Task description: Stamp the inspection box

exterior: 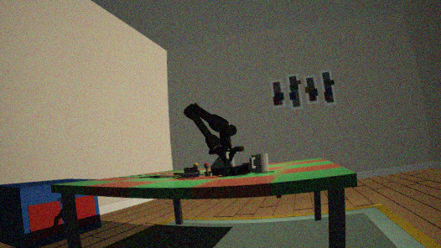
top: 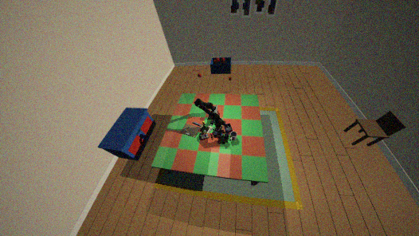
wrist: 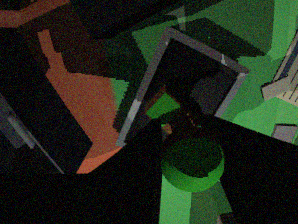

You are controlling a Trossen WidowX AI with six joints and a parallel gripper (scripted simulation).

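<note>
My gripper tip is 20 mm short of the beige card, 130 mm to the left of it and 40 mm above it.
</note>
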